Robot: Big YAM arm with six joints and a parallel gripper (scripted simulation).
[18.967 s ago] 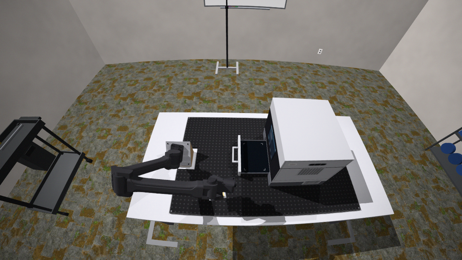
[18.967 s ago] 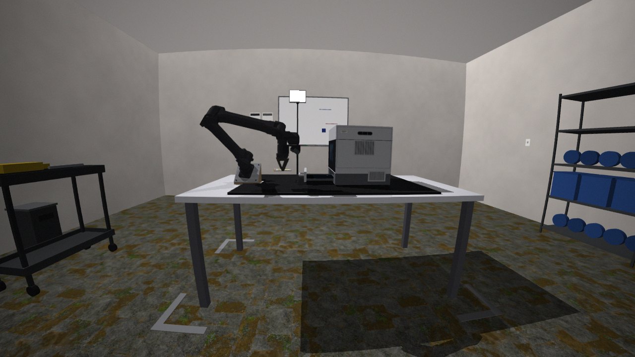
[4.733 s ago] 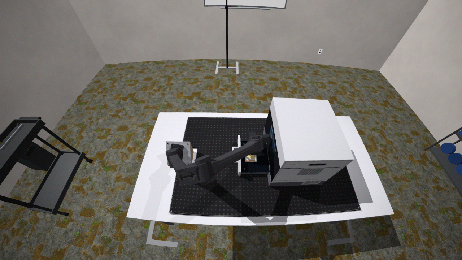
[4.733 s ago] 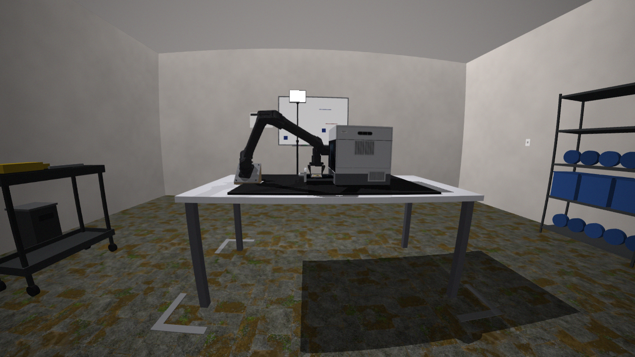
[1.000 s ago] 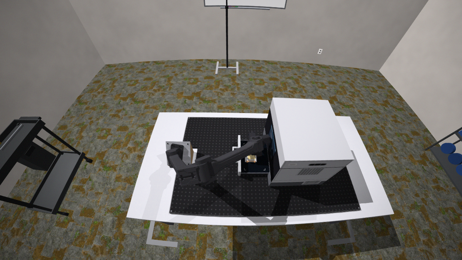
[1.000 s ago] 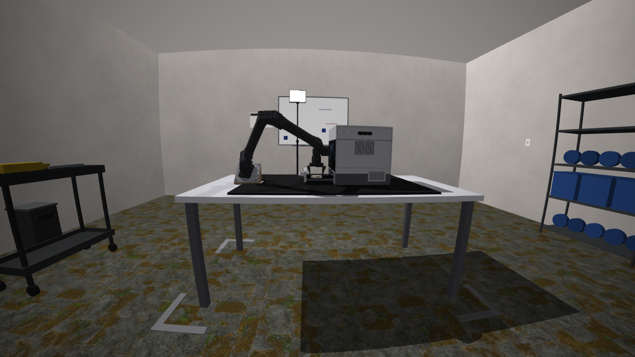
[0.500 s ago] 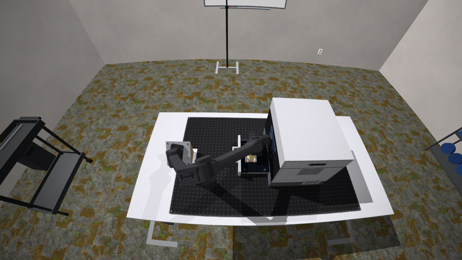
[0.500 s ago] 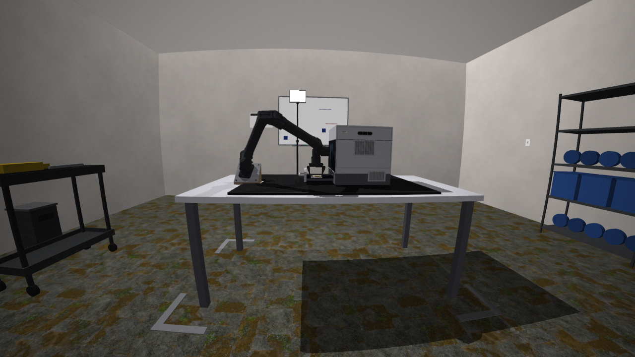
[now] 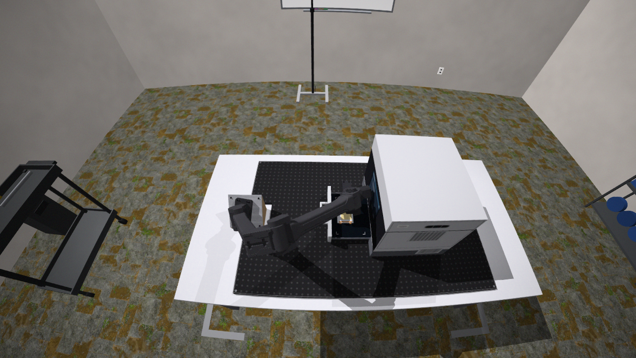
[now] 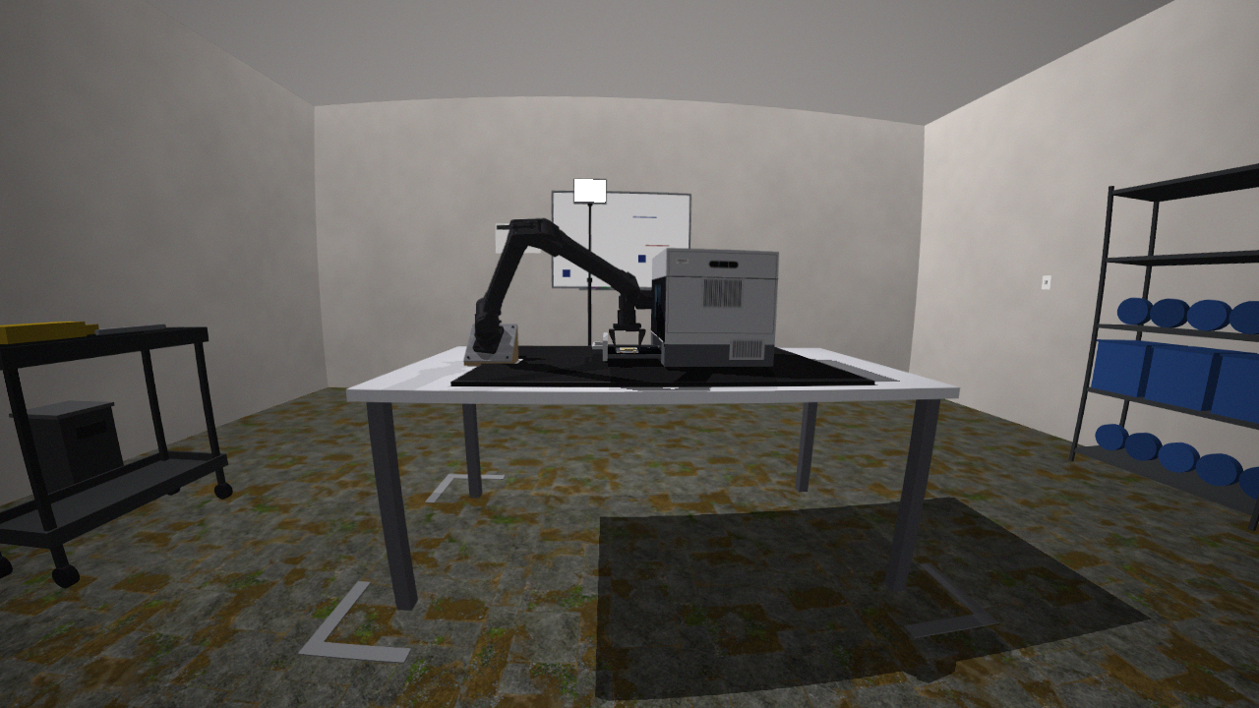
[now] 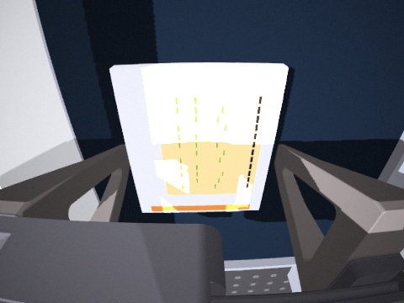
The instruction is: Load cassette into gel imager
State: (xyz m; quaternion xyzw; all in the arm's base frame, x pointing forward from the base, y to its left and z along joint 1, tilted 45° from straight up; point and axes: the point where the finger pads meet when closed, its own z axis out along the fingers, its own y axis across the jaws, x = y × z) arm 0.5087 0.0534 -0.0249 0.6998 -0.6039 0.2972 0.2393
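Right now the finished cassette is 10 mm to the right of my hand and 10 mm below it. Round my hand: imager drawer: 30 mm ahead.
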